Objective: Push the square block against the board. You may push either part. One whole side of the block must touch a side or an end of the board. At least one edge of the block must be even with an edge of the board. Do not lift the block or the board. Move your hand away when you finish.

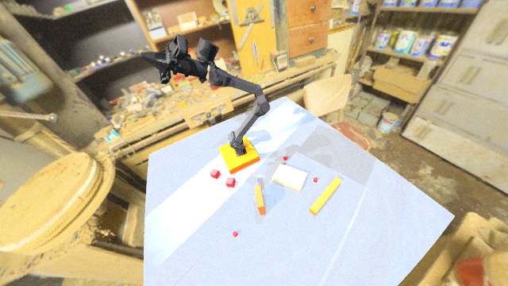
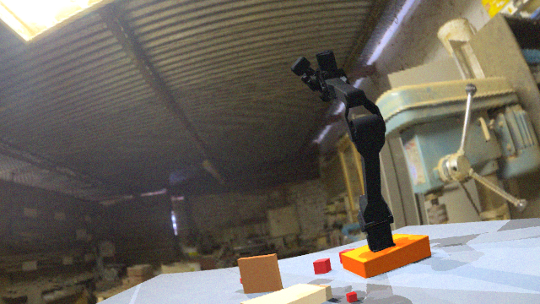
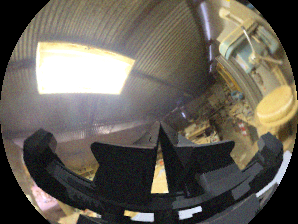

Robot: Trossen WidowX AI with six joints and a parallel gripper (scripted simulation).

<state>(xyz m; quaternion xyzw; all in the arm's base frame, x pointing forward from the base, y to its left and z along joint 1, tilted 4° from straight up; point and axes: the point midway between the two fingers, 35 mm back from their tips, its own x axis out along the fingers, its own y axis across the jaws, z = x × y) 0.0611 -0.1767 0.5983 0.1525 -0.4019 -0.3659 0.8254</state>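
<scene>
My gripper tip is 230 mm short of the orange-brown square block, 210 mm to the right of it and 620 mm above it. The rest, counted from my gripper tip: pale block 140 mm ahead, 390 mm to the left, 650 mm below; long yellow-orange bar 300 mm ahead, 510 mm to the left, 650 mm below.
</scene>
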